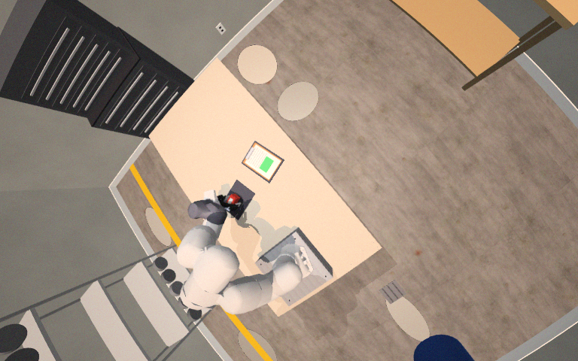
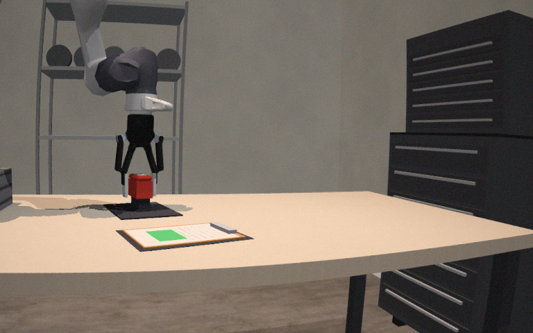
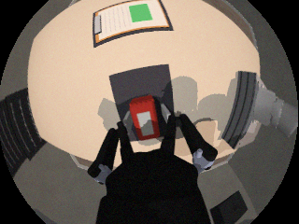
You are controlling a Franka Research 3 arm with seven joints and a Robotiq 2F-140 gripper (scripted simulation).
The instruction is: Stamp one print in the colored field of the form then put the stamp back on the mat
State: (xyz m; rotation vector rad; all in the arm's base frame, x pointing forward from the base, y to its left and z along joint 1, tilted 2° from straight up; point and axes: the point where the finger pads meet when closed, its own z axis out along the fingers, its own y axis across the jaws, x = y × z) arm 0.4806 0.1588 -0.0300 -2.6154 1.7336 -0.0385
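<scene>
Right now my hand is 20 mm above the red stamp. Round my hand: mat 70 mm below.
</scene>
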